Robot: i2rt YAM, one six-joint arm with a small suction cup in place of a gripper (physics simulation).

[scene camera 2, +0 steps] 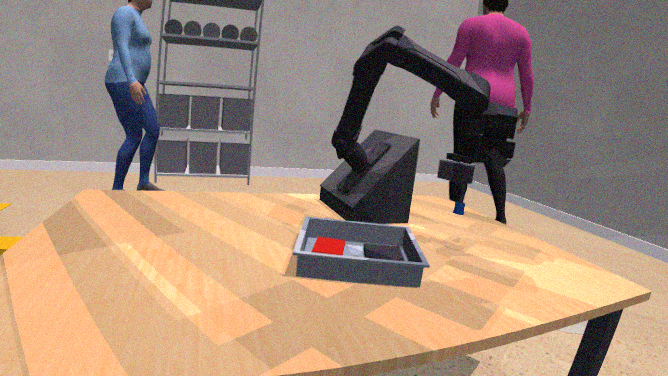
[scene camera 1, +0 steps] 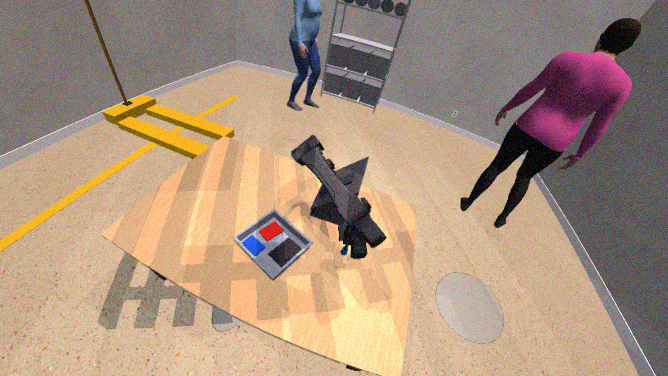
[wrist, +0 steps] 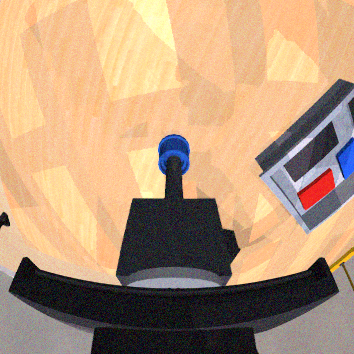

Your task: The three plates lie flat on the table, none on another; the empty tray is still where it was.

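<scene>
A grey tray stands on the table. Inside it a red plate, a blue plate and a black plate lie flat, side by side, none on another. The tray's near wall hides the blue plate in scene camera 2. My suction cup is blue, holds nothing, and hangs above the table, to the right of the tray in both scene views.
The arm's dark wedge base stands behind the tray. Beyond the table are a person in blue, a person in pink, a shelf rack and a yellow floor frame.
</scene>
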